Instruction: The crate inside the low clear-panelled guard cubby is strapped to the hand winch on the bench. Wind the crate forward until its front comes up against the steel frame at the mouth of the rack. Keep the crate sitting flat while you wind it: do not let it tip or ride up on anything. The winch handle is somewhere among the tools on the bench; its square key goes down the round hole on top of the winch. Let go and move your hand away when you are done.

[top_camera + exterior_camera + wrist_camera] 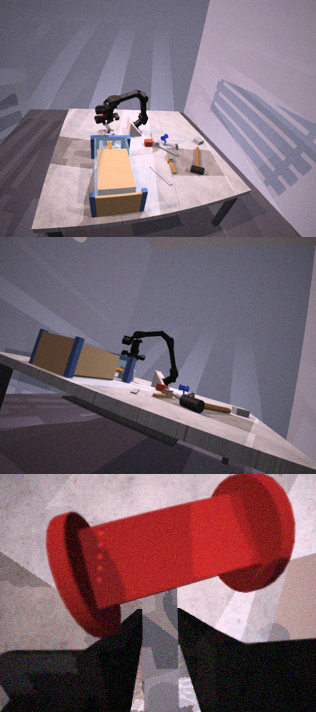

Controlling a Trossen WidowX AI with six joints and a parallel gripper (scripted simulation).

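Now: the winch handle 2 cm above my gripper tip and 1 cm ahead of it. The rest, counted from my gripper tip: red winch handle grip: 5 cm above, 2 cm behind, 1 cm to the right; then pale winch body: 9 cm below, 5 cm ahead, 2 cm to the left; then clear-panelled cubby: 47 cm ahead, 7 cm to the left.
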